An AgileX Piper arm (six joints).
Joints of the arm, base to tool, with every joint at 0 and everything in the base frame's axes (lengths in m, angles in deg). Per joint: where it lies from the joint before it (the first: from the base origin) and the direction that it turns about. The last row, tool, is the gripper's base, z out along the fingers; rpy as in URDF.
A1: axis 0 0 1 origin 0 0 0.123
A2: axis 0 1 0 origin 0 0 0
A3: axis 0 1 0 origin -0.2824 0 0.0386
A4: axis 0.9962 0 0.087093 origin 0.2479 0 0.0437
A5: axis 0 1 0 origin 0 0 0
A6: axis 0.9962 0 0.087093 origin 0.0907 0 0.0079
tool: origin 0 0 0 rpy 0 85.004 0
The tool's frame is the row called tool.
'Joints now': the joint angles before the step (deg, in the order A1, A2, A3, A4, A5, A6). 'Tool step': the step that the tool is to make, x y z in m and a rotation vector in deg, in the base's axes. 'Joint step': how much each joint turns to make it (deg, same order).
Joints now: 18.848, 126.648, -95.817, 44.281, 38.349, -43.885
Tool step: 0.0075, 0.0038, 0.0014, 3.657, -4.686, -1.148
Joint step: -0.002, 0.633, 0.018, 8.527, -4.286, -7.763
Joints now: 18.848, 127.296, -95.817, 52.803, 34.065, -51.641
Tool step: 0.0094, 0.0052, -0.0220, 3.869, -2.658, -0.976
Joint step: -0.003, 3.619, -0.005, 13.362, -3.358, -12.329
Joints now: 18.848, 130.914, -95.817, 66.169, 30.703, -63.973
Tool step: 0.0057, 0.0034, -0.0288, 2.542, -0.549, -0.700
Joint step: 0.000, 4.109, -0.003, 11.513, -1.130, -10.689
